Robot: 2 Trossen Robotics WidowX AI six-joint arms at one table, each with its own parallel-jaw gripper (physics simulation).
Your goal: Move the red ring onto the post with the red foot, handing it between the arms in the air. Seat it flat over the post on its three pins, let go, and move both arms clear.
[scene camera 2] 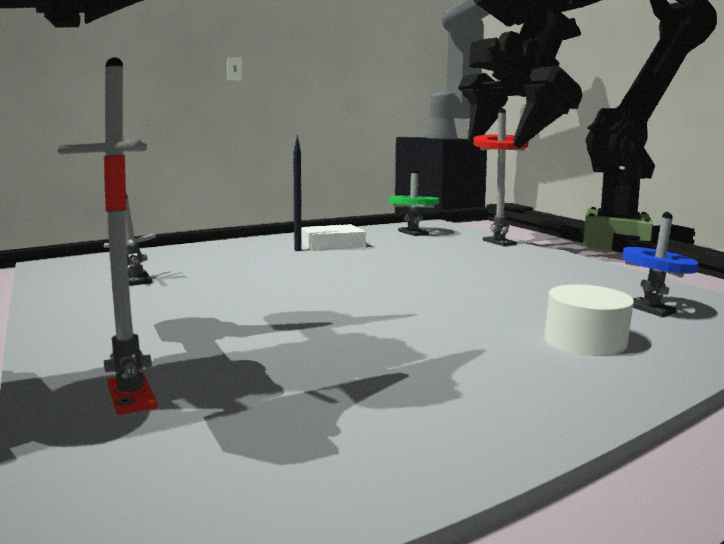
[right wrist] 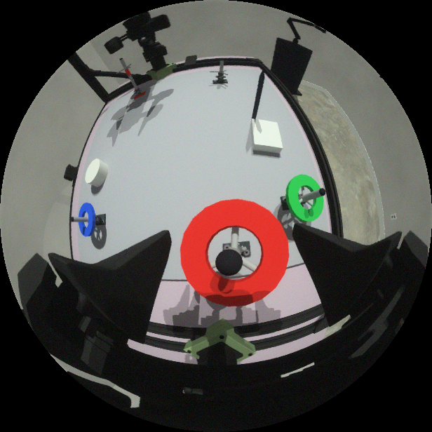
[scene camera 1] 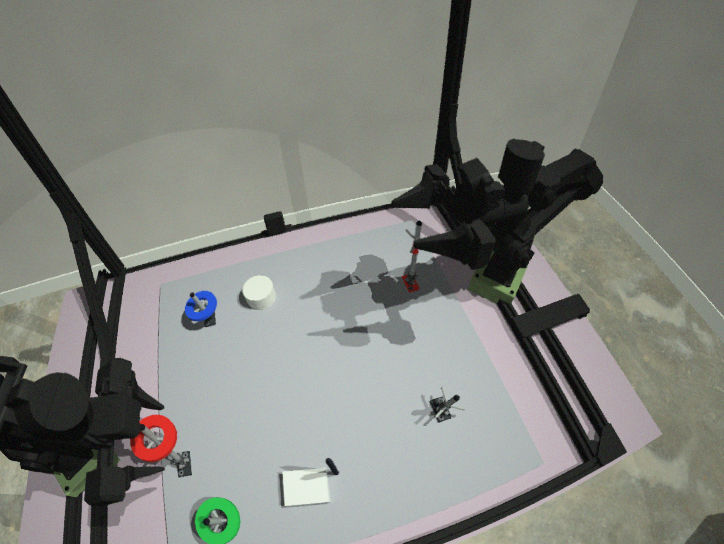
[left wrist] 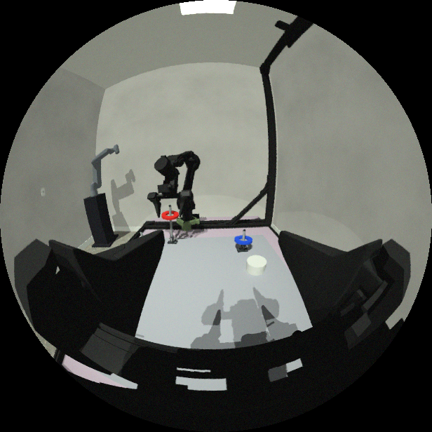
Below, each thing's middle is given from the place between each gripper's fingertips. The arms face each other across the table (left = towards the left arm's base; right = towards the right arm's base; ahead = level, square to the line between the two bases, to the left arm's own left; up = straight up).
The red ring [scene camera 1: 165, 448] is 10 mm to the right of my right hand. The rest, counted from my right hand: green ring [right wrist: 291, 192] (120 mm ahead, 20 mm to the left, 80 mm below); dark spike [scene camera 2: 297, 151] (120 mm ahead, 210 mm to the left, 60 mm below); white block [scene camera 1: 302, 487] (120 mm ahead, 160 mm to the left, 120 mm below).
The dark spike is 230 mm to the right of my left hand, 220 mm ahead of it and 190 mm below it. Round my left hand: white block 280 mm to the right, 250 mm below, 220 mm ahead; blue ring [scene camera 2: 645, 257] 350 mm to the right, 220 mm below, 180 mm behind; red ring 450 mm to the right, 130 mm below, 90 mm ahead.
